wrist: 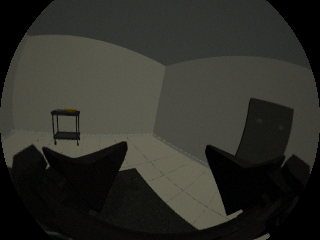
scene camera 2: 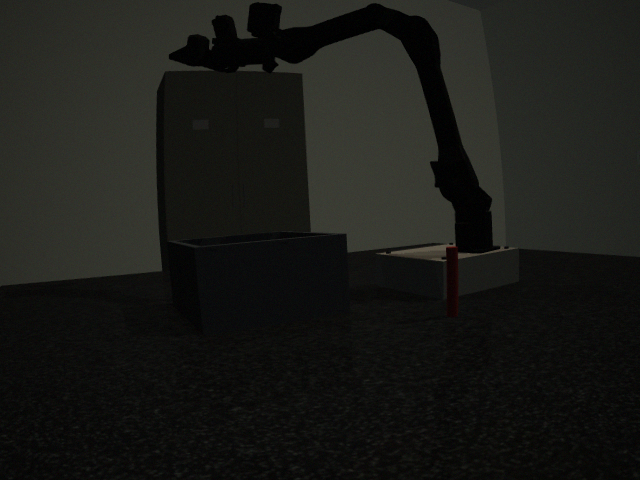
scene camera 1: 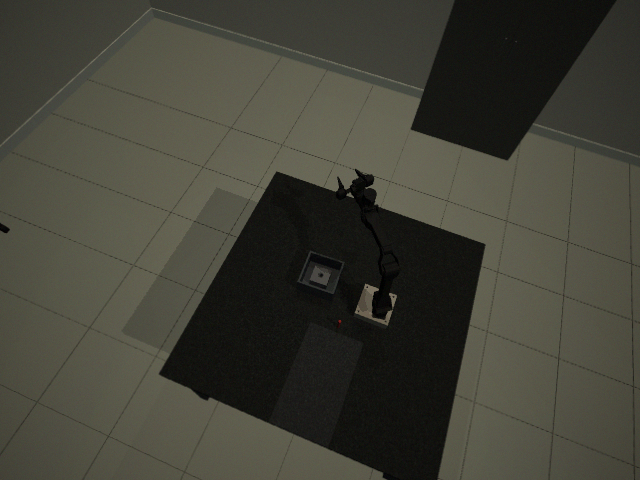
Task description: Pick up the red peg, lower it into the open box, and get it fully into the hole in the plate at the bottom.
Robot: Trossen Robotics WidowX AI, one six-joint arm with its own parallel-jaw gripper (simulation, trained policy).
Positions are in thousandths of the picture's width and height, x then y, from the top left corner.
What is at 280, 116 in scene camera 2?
The gripper.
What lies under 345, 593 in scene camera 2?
A dark box.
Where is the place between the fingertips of the gripper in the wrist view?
523, 619
